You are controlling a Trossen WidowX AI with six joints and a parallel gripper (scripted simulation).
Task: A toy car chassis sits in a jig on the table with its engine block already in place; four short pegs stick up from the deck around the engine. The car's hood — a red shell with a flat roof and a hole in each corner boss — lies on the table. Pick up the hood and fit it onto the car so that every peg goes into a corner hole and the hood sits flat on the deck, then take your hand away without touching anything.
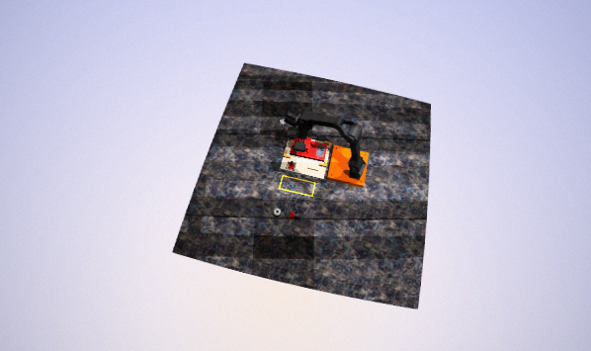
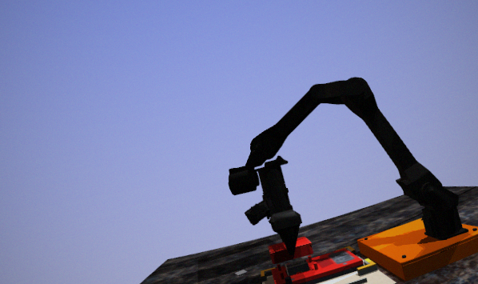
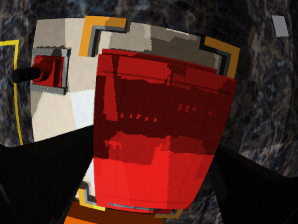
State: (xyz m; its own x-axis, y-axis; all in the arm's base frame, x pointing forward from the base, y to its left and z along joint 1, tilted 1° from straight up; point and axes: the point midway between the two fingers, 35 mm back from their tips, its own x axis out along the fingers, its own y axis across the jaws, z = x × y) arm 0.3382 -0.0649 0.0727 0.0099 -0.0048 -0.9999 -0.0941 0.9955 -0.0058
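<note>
Right now my gripper tip is 6 cm above the white jig, 4 cm past it and 2 cm to the right of it. The rest, counted from my gripper tip: grey wheel 40 cm to the left, 7 cm below; red hood right at my gripper tip.
</note>
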